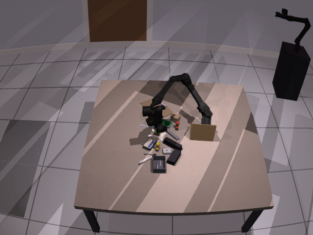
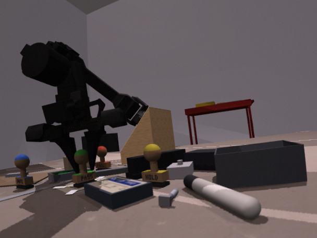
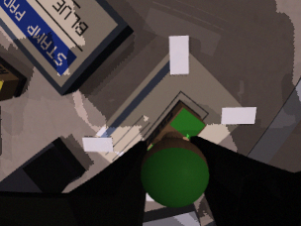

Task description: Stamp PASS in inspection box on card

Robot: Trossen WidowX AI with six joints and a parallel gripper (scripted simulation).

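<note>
Right now my gripper tip is right at the green-knobbed stamp. The rest, counted from my gripper tip: card (3 cm below); stamp pad box (4 cm ahead, 10 cm to the left, 1 cm below); green ink pad (5 cm behind, 11 cm to the right, 2 cm below).
</note>
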